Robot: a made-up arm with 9 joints. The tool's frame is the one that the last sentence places. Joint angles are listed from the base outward.
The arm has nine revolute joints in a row. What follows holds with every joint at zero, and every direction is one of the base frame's.
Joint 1 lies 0.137 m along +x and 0.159 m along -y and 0.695 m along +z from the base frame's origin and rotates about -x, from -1.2 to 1.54 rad.
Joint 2 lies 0.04 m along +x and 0.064 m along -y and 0.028 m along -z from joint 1 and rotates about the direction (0.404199, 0.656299, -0.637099), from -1.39 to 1.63 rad.
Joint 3 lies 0.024 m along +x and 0.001 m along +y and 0.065 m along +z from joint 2 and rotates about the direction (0.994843, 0.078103, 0.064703), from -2.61 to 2.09 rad.
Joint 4 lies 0.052 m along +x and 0.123 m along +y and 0.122 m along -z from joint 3 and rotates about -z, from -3.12 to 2.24 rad.
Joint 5 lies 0.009 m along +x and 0.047 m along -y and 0.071 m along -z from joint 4 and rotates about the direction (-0.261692, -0.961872, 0.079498), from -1.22 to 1.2 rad.
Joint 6 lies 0.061 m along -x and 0.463 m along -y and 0.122 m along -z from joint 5 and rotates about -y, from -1.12 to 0.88 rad.
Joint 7 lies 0.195 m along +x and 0.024 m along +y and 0.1 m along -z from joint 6 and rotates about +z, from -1.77 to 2.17 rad.
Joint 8 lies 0.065 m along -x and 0.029 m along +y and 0.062 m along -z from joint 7 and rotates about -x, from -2.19 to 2.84 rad.
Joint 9 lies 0.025 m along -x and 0.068 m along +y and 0.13 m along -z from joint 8 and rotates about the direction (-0.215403, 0.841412, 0.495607), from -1.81 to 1.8 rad.
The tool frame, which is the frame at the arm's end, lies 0.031 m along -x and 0.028 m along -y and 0.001 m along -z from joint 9; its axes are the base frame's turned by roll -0.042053, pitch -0.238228 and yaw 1.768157 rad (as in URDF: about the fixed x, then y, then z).
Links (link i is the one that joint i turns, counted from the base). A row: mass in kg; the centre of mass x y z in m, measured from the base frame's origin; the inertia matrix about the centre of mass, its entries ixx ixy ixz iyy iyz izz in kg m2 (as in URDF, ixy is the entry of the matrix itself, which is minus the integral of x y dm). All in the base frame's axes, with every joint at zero. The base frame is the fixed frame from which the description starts. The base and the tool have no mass.
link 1: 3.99; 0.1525 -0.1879 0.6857; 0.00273 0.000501 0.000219 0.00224 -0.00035 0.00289
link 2: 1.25; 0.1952 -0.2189 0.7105; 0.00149 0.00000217 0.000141 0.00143 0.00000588 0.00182
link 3: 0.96; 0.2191 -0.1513 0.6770; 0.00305 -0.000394 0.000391 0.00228 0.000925 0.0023
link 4: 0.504; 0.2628 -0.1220 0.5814; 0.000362 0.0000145 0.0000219 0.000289 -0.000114 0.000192
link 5: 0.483; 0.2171 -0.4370 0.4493; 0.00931 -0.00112 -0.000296 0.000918 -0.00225 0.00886
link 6: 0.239; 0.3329 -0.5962 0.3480; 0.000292 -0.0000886 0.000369 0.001 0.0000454 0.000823
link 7: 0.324; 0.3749 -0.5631 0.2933; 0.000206 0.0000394 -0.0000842 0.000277 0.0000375 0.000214
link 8: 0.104; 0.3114 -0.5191 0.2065; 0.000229 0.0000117 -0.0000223 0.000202 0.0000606 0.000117
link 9: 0.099; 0.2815 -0.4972 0.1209; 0.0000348 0.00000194 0 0.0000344 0 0.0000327
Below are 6 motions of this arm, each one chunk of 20 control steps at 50 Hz.
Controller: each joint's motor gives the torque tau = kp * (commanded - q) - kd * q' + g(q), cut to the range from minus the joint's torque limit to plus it. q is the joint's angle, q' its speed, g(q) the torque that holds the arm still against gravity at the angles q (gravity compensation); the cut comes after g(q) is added. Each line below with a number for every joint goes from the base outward.
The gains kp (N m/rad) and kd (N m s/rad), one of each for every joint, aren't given. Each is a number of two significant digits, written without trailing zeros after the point. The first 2 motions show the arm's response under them.
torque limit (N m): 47 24 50 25 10 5.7 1.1 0.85 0.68
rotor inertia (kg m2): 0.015 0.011 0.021 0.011 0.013 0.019 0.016 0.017 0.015
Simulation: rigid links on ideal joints. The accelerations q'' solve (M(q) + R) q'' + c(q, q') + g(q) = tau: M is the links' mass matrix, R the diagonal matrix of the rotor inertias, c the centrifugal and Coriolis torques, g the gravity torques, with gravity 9.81 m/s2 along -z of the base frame. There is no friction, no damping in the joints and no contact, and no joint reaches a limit. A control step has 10 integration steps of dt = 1/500 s. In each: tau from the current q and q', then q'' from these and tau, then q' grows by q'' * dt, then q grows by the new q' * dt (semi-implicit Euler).
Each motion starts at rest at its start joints. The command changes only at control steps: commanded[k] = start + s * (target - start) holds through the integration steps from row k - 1 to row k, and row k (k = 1, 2, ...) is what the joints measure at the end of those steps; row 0 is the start. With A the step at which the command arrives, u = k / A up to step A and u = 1 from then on. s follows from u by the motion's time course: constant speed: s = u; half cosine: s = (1 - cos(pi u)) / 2; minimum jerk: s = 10 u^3 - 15 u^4 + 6 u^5; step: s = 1 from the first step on.
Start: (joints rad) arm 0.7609 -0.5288 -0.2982 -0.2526 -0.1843 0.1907 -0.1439 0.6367 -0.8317
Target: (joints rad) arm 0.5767 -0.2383 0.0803 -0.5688 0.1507 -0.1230 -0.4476 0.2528 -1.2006
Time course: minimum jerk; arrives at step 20
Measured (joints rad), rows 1 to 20:
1: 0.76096 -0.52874 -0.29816 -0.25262 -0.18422 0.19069 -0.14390 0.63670 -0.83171
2: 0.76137 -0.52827 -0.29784 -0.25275 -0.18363 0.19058 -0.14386 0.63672 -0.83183
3: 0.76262 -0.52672 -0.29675 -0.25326 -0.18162 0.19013 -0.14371 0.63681 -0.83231
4: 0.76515 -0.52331 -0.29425 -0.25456 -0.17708 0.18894 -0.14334 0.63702 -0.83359
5: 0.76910 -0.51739 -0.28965 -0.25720 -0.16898 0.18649 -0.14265 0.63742 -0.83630
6: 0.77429 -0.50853 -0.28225 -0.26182 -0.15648 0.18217 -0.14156 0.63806 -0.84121
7: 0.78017 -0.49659 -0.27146 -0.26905 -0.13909 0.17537 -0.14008 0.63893 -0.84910
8: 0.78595 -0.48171 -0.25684 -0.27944 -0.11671 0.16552 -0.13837 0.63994 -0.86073
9: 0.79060 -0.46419 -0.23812 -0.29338 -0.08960 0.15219 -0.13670 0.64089 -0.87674
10: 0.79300 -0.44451 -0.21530 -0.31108 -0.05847 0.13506 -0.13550 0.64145 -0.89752
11: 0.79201 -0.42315 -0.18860 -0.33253 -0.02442 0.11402 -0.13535 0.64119 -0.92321
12: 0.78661 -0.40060 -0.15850 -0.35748 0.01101 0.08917 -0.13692 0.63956 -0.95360
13: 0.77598 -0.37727 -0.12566 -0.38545 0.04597 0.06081 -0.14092 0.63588 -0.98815
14: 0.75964 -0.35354 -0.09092 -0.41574 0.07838 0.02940 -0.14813 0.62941 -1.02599
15: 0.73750 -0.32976 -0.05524 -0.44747 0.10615 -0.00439 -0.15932 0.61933 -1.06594
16: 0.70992 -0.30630 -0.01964 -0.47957 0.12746 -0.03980 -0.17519 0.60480 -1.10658
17: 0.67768 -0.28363 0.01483 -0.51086 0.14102 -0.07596 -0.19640 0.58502 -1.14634
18: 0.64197 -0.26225 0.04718 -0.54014 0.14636 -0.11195 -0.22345 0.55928 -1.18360
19: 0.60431 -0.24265 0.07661 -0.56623 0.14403 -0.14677 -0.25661 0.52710 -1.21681
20: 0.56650 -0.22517 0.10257 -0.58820 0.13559 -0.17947 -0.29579 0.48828 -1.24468
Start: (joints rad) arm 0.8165 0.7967 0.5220 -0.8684 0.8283 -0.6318 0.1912 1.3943 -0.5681
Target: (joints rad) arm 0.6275 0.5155 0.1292 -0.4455 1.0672 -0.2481 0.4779 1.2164 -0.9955
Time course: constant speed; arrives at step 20
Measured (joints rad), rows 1 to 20:
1: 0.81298 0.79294 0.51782 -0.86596 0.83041 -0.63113 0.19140 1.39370 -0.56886
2: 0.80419 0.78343 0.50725 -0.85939 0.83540 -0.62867 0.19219 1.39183 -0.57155
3: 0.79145 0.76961 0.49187 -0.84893 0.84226 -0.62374 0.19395 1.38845 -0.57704
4: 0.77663 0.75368 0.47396 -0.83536 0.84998 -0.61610 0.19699 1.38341 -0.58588
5: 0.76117 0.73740 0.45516 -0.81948 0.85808 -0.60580 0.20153 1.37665 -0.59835
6: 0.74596 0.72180 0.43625 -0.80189 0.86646 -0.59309 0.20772 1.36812 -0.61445
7: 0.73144 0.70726 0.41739 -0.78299 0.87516 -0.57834 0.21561 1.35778 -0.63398
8: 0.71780 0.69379 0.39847 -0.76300 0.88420 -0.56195 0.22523 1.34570 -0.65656
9: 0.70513 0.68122 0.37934 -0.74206 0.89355 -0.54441 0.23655 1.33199 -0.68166
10: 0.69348 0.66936 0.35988 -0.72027 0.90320 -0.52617 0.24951 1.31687 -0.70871
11: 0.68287 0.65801 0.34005 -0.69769 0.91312 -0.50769 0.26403 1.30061 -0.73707
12: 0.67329 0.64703 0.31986 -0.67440 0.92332 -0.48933 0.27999 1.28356 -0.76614
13: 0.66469 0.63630 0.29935 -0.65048 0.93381 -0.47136 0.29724 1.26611 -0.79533
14: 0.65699 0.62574 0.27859 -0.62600 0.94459 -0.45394 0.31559 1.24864 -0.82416
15: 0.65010 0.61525 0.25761 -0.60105 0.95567 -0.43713 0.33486 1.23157 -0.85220
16: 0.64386 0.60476 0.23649 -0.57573 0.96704 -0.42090 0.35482 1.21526 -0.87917
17: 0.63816 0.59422 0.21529 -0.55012 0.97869 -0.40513 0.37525 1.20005 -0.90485
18: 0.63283 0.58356 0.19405 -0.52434 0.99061 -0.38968 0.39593 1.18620 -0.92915
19: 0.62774 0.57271 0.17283 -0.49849 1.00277 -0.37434 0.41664 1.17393 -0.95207
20: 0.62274 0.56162 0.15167 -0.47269 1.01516 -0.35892 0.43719 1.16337 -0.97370
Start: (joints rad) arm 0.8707 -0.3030 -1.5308 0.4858 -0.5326 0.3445 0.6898 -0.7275 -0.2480
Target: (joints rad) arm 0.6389 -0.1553 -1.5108 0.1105 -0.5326 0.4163 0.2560 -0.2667 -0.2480
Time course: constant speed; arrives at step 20
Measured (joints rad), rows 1 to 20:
1: 0.86898 -0.30204 -1.53180 0.48334 -0.53384 0.34514 0.68934 -0.72694 -0.24800
2: 0.86493 -0.29880 -1.53351 0.47669 -0.53658 0.34673 0.68787 -0.72509 -0.24800
3: 0.85894 -0.29308 -1.53508 0.46592 -0.53994 0.34894 0.68506 -0.72151 -0.24798
4: 0.85143 -0.28552 -1.53604 0.45174 -0.54295 0.35133 0.68066 -0.71591 -0.24792
5: 0.84273 -0.27700 -1.53622 0.43497 -0.54498 0.35355 0.67444 -0.70803 -0.24780
6: 0.83311 -0.26830 -1.53568 0.41635 -0.54579 0.35548 0.66610 -0.69766 -0.24764
7: 0.82279 -0.25993 -1.53457 0.39648 -0.54542 0.35719 0.65536 -0.68462 -0.24742
8: 0.81196 -0.25211 -1.53305 0.37582 -0.54408 0.35886 0.64196 -0.66876 -0.24717
9: 0.80076 -0.24484 -1.53130 0.35473 -0.54204 0.36074 0.62572 -0.65002 -0.24690
10: 0.78933 -0.23797 -1.52947 0.33346 -0.53957 0.36308 0.60656 -0.62841 -0.24663
11: 0.77777 -0.23135 -1.52767 0.31222 -0.53694 0.36609 0.58451 -0.60402 -0.24637
12: 0.76616 -0.22482 -1.52598 0.29117 -0.53434 0.36988 0.55972 -0.57707 -0.24616
13: 0.75456 -0.21828 -1.52444 0.27039 -0.53193 0.37451 0.53248 -0.54781 -0.24601
14: 0.74301 -0.21168 -1.52306 0.24996 -0.52979 0.37994 0.50315 -0.51660 -0.24591
15: 0.73153 -0.20501 -1.52182 0.22989 -0.52798 0.38606 0.47215 -0.48382 -0.24590
16: 0.72010 -0.19827 -1.52071 0.21018 -0.52649 0.39273 0.43997 -0.44989 -0.24595
17: 0.70873 -0.19148 -1.51969 0.19080 -0.52531 0.39976 0.40709 -0.41524 -0.24608
18: 0.69740 -0.18465 -1.51874 0.17170 -0.52440 0.40698 0.37400 -0.38031 -0.24627
19: 0.68608 -0.17779 -1.51783 0.15281 -0.52372 0.41419 0.34115 -0.34549 -0.24650
20: 0.67477 -0.17089 -1.51695 0.13408 -0.52323 0.42125 0.30897 -0.31116 -0.24678

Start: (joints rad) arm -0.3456 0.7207 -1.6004 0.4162 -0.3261 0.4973 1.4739 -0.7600 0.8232
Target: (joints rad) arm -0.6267 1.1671 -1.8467 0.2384 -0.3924 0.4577 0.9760 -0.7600 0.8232
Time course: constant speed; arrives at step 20
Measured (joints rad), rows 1 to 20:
1: -0.34771 0.72404 -1.60418 0.41647 -0.32820 0.49747 1.47300 -0.75978 0.82321
2: -0.35220 0.73355 -1.61277 0.41633 -0.33320 0.49777 1.47005 -0.75932 0.82321
3: -0.35800 0.74893 -1.62446 0.41506 -0.34007 0.49775 1.46437 -0.75883 0.82317
4: -0.36439 0.76852 -1.63763 0.41235 -0.34759 0.49687 1.45557 -0.75855 0.82307
5: -0.37118 0.79046 -1.65132 0.40817 -0.35482 0.49476 1.44348 -0.75868 0.82289
6: -0.37844 0.81333 -1.66509 0.40261 -0.36124 0.49134 1.42807 -0.75934 0.82262
7: -0.38634 0.83626 -1.67877 0.39580 -0.36663 0.48676 1.40948 -0.76056 0.82228
8: -0.39505 0.85886 -1.69233 0.38790 -0.37100 0.48136 1.38794 -0.76228 0.82189
9: -0.40467 0.88105 -1.70578 0.37905 -0.37442 0.47555 1.36381 -0.76444 0.82147
10: -0.41526 0.90290 -1.71912 0.36940 -0.37705 0.46976 1.33751 -0.76690 0.82105
11: -0.42683 0.92457 -1.73235 0.35913 -0.37905 0.46436 1.30951 -0.76955 0.82066
12: -0.43935 0.94617 -1.74545 0.34837 -0.38056 0.45967 1.28027 -0.77223 0.82032
13: -0.45277 0.96780 -1.75841 0.33729 -0.38173 0.45590 1.25027 -0.77482 0.82007
14: -0.46704 0.98953 -1.77121 0.32599 -0.38268 0.45317 1.21993 -0.77718 0.81991
15: -0.48207 1.01139 -1.78385 0.31459 -0.38351 0.45149 1.18963 -0.77919 0.81985
16: -0.49779 1.03339 -1.79631 0.30316 -0.38430 0.45080 1.15966 -0.78077 0.81991
17: -0.51411 1.05555 -1.80861 0.29178 -0.38514 0.45097 1.13025 -0.78181 0.82007
18: -0.53093 1.07785 -1.82075 0.28047 -0.38606 0.45183 1.10155 -0.78226 0.82033
19: -0.54817 1.10029 -1.83275 0.26928 -0.38711 0.45316 1.07364 -0.78208 0.82067
20: -0.56573 1.12287 -1.84463 0.25821 -0.38831 0.45476 1.04654 -0.78125 0.82107

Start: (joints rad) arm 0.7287 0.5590 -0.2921 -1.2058 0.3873 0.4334 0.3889 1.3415 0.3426
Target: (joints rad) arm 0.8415 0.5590 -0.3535 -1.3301 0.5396 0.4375 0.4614 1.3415 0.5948
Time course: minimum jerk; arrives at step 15
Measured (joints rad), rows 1 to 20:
1: 0.72874 0.55904 -0.29214 -1.20586 0.38736 0.43340 0.38890 1.34150 0.34262
2: 0.72905 0.55935 -0.29241 -1.20635 0.38781 0.43335 0.38890 1.34151 0.34283
3: 0.73008 0.56031 -0.29336 -1.20796 0.38929 0.43316 0.38891 1.34151 0.34363
4: 0.73233 0.56225 -0.29545 -1.21145 0.39250 0.43261 0.38899 1.34146 0.34572
5: 0.73625 0.56526 -0.29903 -1.21739 0.39798 0.43140 0.38923 1.34129 0.34998
6: 0.74213 0.56918 -0.30421 -1.22602 0.40601 0.42921 0.38978 1.34091 0.35736
7: 0.75007 0.57357 -0.31085 -1.23718 0.41655 0.42579 0.39083 1.34020 0.36873
8: 0.75993 0.57784 -0.31856 -1.25035 0.42928 0.42103 0.39259 1.33909 0.38468
9: 0.77134 0.58137 -0.32682 -1.26476 0.44365 0.41506 0.39524 1.33752 0.40545
10: 0.78375 0.58359 -0.33500 -1.27944 0.45893 0.40825 0.39891 1.33551 0.43078
11: 0.79647 0.58411 -0.34249 -1.29337 0.47428 0.40116 0.40369 1.33312 0.45993
12: 0.80874 0.58276 -0.34874 -1.30559 0.48887 0.39453 0.40956 1.33048 0.49168
13: 0.81983 0.57960 -0.35334 -1.31536 0.50198 0.38914 0.41640 1.32778 0.52446
14: 0.82918 0.57495 -0.35614 -1.32226 0.51313 0.38575 0.42404 1.32524 0.55650
15: 0.83650 0.56933 -0.35726 -1.32633 0.52223 0.38493 0.43224 1.32310 0.58608
16: 0.84190 0.56343 -0.35716 -1.32818 0.52966 0.38704 0.44076 1.32160 0.61176
17: 0.84567 0.55790 -0.35642 -1.32861 0.53593 0.39215 0.44935 1.32093 0.63253
18: 0.84816 0.55314 -0.35549 -1.32834 0.54143 0.40006 0.45776 1.32124 0.64786
19: 0.84964 0.54933 -0.35461 -1.32788 0.54630 0.41033 0.46577 1.32256 0.65761
20: 0.85035 0.54646 -0.35387 -1.32748 0.55058 0.42232 0.47319 1.32486 0.66203

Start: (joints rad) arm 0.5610 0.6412 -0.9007 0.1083 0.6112 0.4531 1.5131 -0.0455 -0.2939
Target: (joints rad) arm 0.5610 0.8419 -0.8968 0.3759 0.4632 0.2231 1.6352 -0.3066 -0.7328
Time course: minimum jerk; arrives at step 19
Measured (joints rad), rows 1 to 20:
1: 0.56099 0.64122 -0.90071 0.10831 0.61121 0.45309 1.51311 -0.04550 -0.29392
2: 0.56094 0.64136 -0.90080 0.10840 0.61129 0.45305 1.51320 -0.04549 -0.29410
3: 0.56076 0.64188 -0.90109 0.10874 0.61153 0.45289 1.51354 -0.04547 -0.29483
4: 0.56039 0.64310 -0.90170 0.10964 0.61202 0.45251 1.51447 -0.04542 -0.29676
5: 0.55979 0.64538 -0.90269 0.11150 0.61275 0.45176 1.51642 -0.04534 -0.30079
6: 0.55898 0.64907 -0.90406 0.11483 0.61356 0.45051 1.51992 -0.04526 -0.30799
7: 0.55801 0.65447 -0.90576 0.12014 0.61414 0.44861 1.52552 -0.04525 -0.31943
8: 0.55699 0.66179 -0.90767 0.12792 0.61405 0.44589 1.53371 -0.04545 -0.33607
9: 0.55603 0.67119 -0.90966 0.13858 0.61276 0.44215 1.54489 -0.04603 -0.35863
10: 0.55530 0.68269 -0.91156 0.15240 0.60973 0.43714 1.55930 -0.04727 -0.38746
11: 0.55492 0.69622 -0.91320 0.16945 0.60444 0.43056 1.57694 -0.04947 -0.42245
12: 0.55504 0.71157 -0.91441 0.18959 0.59651 0.42209 1.59757 -0.05304 -0.46303
13: 0.55576 0.72837 -0.91504 0.21245 0.58571 0.41135 1.62064 -0.05840 -0.50811
14: 0.55714 0.74614 -0.91495 0.23747 0.57202 0.39800 1.64533 -0.06601 -0.55621
15: 0.55920 0.76431 -0.91406 0.26389 0.55566 0.38174 1.67051 -0.07632 -0.60547
16: 0.56192 0.78227 -0.91233 0.29084 0.53707 0.36239 1.69487 -0.08973 -0.65385
17: 0.56521 0.79943 -0.90982 0.31740 0.51687 0.33991 1.71691 -0.10654 -0.69924
18: 0.56891 0.81533 -0.90664 0.34273 0.49580 0.31445 1.73518 -0.12693 -0.73971
19: 0.57279 0.82968 -0.90303 0.36607 0.47468 0.28632 1.74834 -0.15086 -0.77366
20: 0.57653 0.84239 -0.89925 0.38690 0.45430 0.25603 1.75540 -0.17809 -0.80004

